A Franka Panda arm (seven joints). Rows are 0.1 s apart.
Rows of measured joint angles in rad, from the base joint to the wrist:
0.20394 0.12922 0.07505 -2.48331 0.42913 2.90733 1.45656
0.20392 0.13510 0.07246 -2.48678 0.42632 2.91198 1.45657
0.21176 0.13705 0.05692 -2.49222 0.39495 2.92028 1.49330
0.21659 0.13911 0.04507 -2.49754 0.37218 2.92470 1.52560
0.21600 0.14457 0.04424 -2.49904 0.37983 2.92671 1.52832
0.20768 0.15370 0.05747 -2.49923 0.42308 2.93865 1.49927
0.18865 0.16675 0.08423 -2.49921 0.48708 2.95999 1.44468
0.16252 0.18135 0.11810 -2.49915 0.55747 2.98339 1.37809
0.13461 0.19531 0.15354 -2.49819 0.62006 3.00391 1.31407
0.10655 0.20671 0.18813 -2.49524 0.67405 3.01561 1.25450
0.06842 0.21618 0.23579 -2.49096 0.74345 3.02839 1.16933
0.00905 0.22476 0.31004 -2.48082 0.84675 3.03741 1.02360
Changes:
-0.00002 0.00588 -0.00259 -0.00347 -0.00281 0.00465 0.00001
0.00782 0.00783 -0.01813 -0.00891 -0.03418 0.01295 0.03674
0.01265 0.00989 -0.02998 -0.01423 -0.05695 0.01737 0.06904
0.01206 0.01535 -0.03081 -0.01573 -0.04930 0.01938 0.07176
0.00374 0.02448 -0.01758 -0.01592 -0.00605 0.03132 0.04271
-0.01529 0.03753 0.00918 -0.01590 0.05795 0.05266 -0.01188
-0.04142 0.05213 0.04305 -0.01584 0.12834 0.07606 -0.07847
-0.06933 0.06609 0.07849 -0.01488 0.19093 0.09658 -0.14249
-0.09739 0.07749 0.11308 -0.01193 0.24492 0.10828 -0.20206
-0.13552 0.08696 0.16074 -0.00765 0.31432 0.12106 -0.28723
-0.19489 0.09554 0.23499 0.00249 0.41762 0.13008 -0.43296

